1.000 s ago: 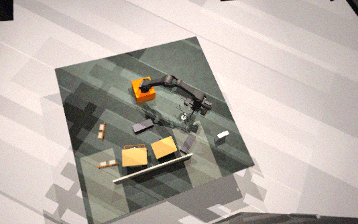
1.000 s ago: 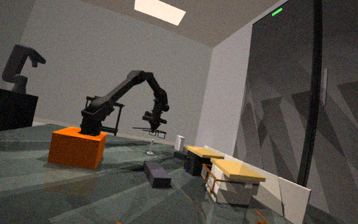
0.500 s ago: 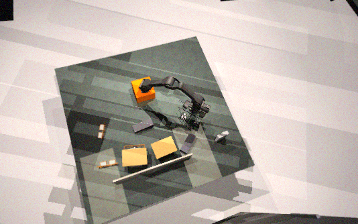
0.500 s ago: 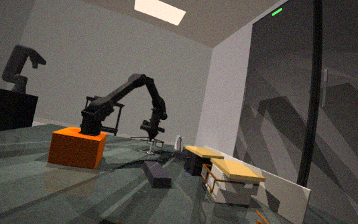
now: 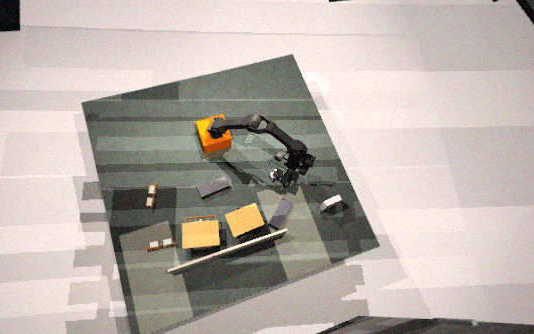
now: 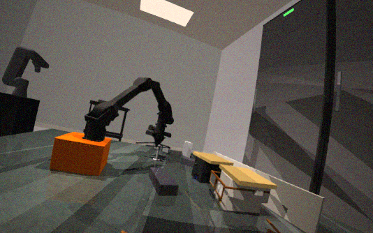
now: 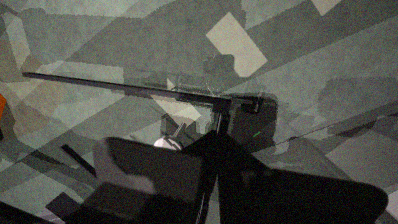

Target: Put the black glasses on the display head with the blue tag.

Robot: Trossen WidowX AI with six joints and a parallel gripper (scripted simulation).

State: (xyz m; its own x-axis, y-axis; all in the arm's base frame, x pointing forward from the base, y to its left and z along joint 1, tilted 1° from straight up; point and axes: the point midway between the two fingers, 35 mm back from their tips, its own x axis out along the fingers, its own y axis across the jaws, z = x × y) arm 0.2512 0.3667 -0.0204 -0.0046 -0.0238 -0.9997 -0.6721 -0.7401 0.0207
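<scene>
My gripper tip is now 1 cm short of the white post, 8 cm to the left of it and 3 cm above it. From my gripper tip the other things lie so: white block 24 cm ahead, 17 cm to the left; long pale panel 38 cm ahead, 40 cm to the right.
</scene>
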